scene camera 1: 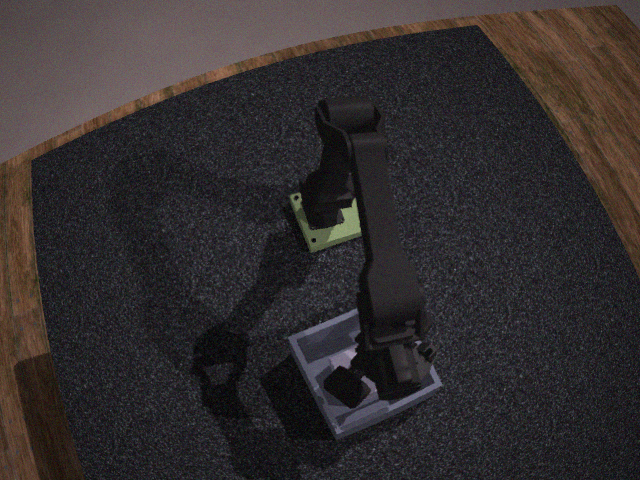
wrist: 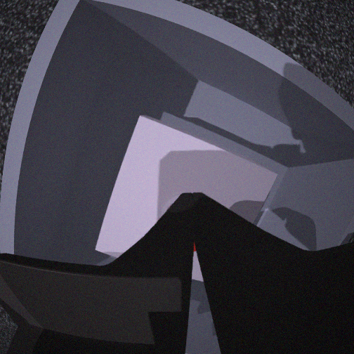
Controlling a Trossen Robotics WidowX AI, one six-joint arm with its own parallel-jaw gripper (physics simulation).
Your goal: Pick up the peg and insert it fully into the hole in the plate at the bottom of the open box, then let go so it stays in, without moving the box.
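Places are measured from the arm's base along level axes (x down, y left, z ahead), in metres.
Pixels of known places: arm's base, origin of its link: (scene camera 1: 322, 211).
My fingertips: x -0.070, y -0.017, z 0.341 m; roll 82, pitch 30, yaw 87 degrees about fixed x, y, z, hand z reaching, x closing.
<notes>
For each thing: its middle in the pictures, then the offset to it from my fingertips. "spot": a spot on its surface instead. Level surfaces: height alone.
- open grey-blue box, middle of its body: (scene camera 1: 365, 370) dx +0.044, dy -0.012, dz -0.020 m
- pale pinkish plate, a spot on its surface: (scene camera 1: 341, 357) spot: dx +0.035, dy -0.043, dz -0.054 m
- dark mat, height of its surface: dx +0.093 m
The open grey-blue box (scene camera 1: 312, 382) (wrist: 29, 102) stands under the arm. A pale pinkish plate (scene camera 1: 341, 357) (wrist: 131, 175) lies at its bottom, partly shadowed. My gripper (wrist: 191, 202) is shut, with nothing held between its fingertips. It points down over the plate and hides part of it. In the wrist view a small sliver of red, perhaps the peg (wrist: 195, 247), shows through the narrow gap between the dark fingers. Most of it is hidden, so its pose and whether it is in the hole cannot be told. The hole does not show, and no peg can be made out in the scene view.
The arm's green base plate (scene camera 1: 351, 224) is on the dark mat (scene camera 1: 170, 248), behind the box. The arm (scene camera 1: 387, 232) reaches from there over the box and covers its back right part. The box walls stand around the gripper. The wooden table edge (scene camera 1: 573, 72) borders the mat.
</notes>
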